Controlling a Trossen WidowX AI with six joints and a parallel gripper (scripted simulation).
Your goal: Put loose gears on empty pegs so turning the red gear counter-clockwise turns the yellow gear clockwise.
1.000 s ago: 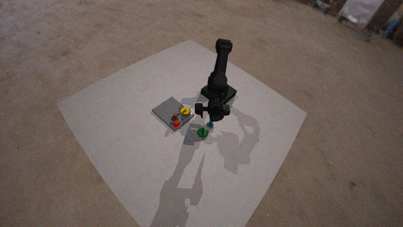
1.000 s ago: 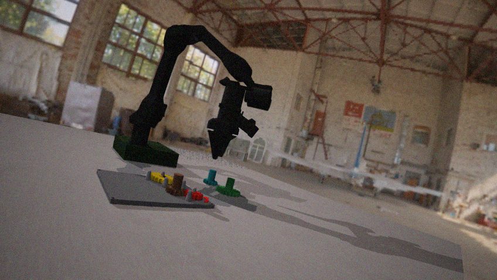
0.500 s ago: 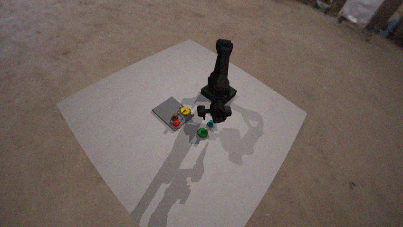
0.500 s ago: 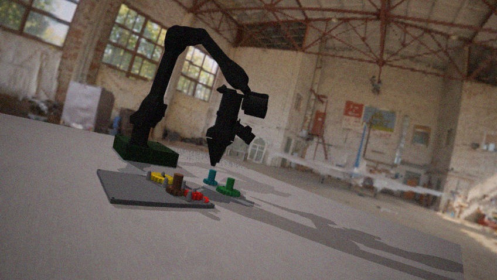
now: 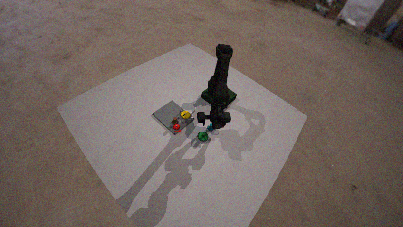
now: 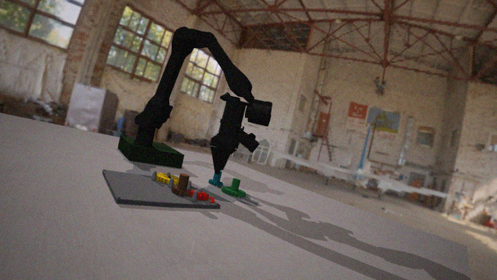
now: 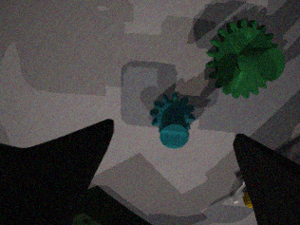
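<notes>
Right now my gripper tip is 20 mm above the teal gear. From my gripper tip the other things lie so: green gear (70 mm ahead, 20 mm to the left, 20 mm below); yellow gear (80 mm ahead, 160 mm to the right, 20 mm below); red gear (170 mm ahead, 110 mm to the right, 20 mm below).
</notes>
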